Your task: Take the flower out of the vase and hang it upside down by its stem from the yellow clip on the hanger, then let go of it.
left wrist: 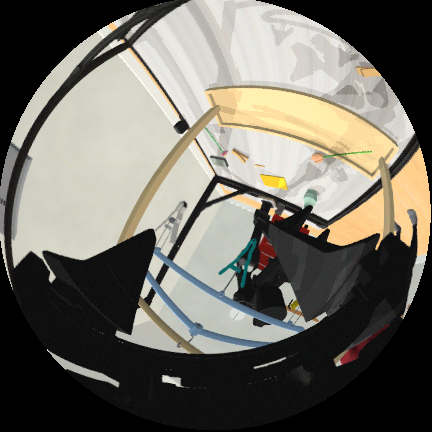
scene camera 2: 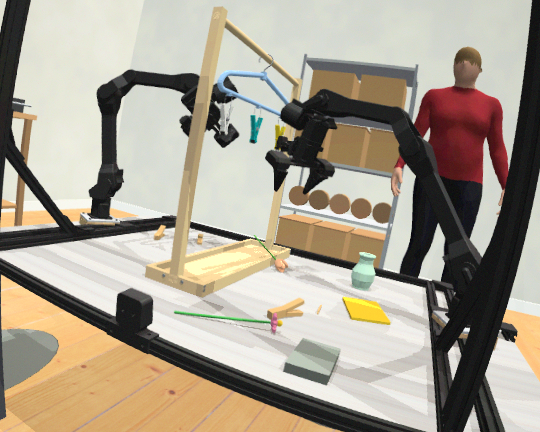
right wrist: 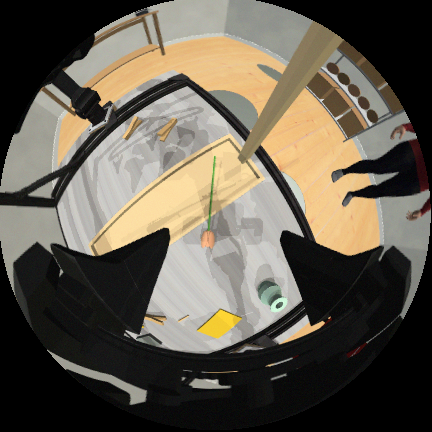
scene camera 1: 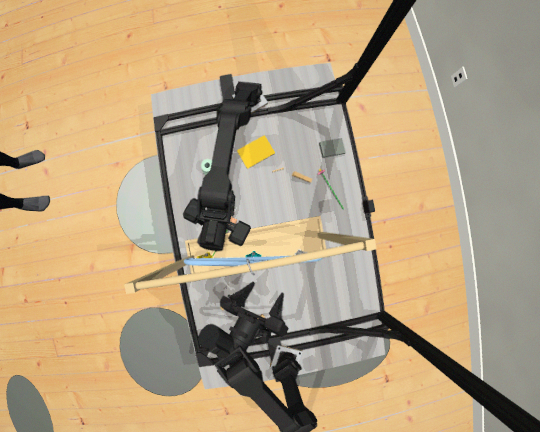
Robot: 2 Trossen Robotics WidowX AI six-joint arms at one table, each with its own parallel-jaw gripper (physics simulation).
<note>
A yellow pad (scene camera 2: 361, 310) rests on the table. Further things: my left gripper (scene camera 1: 268, 287) and my right gripper (scene camera 2: 289, 192).
My left gripper also shows in the left wrist view (left wrist: 212, 231) and in scene camera 2 (scene camera 2: 217, 129). My right gripper shows as well in the left wrist view (left wrist: 320, 218), in the right wrist view (right wrist: 227, 235) and in scene camera 1 (scene camera 1: 215, 230).
</note>
